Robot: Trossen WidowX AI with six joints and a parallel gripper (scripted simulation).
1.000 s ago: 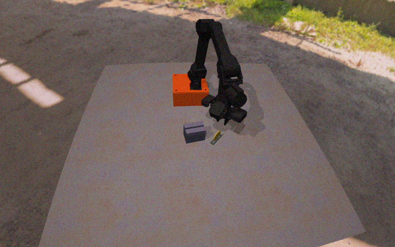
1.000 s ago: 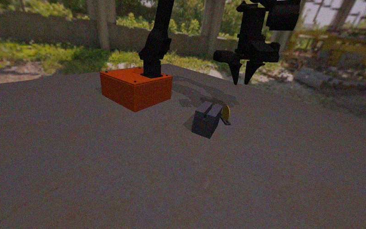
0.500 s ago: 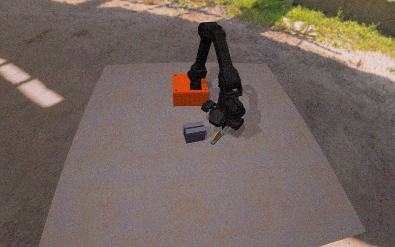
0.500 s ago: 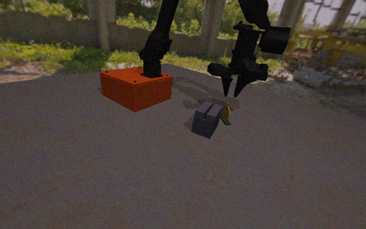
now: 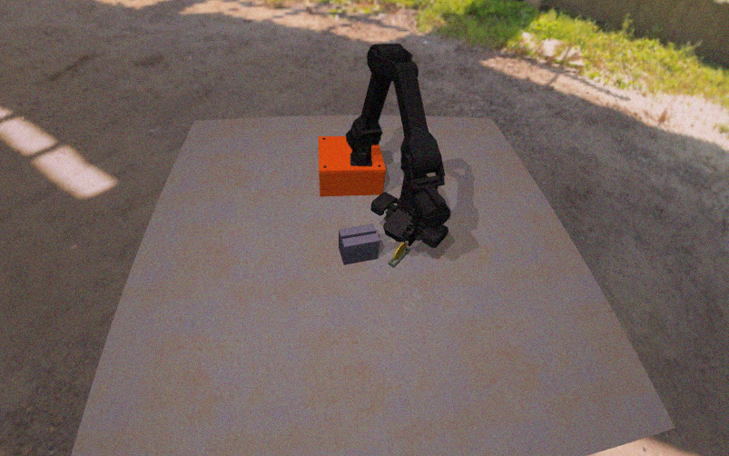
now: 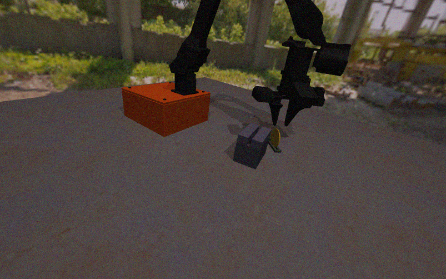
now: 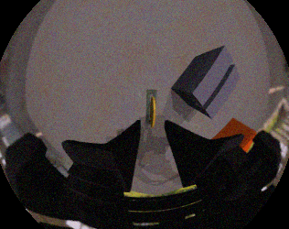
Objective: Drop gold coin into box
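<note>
The gold coin lies 4 cm below my gripper tip.
</note>
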